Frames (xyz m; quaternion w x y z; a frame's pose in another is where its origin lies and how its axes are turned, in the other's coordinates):
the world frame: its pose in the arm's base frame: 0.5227 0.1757 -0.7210 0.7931 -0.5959 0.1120 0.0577
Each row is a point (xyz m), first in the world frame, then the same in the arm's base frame.
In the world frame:
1: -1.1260 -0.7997 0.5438
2: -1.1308 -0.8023 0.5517
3: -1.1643 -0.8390 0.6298
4: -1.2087 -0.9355 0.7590
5: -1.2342 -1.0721 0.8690
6: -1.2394 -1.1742 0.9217
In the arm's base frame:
1: -0.3284 0.5176 0.4460
2: -0.3316 0.5246 0.4517
3: -0.3473 0.5905 0.5148
4: -0.3545 0.6888 0.6499
5: -0.3365 0.7566 0.8127
6: -0.3128 0.7784 0.9231

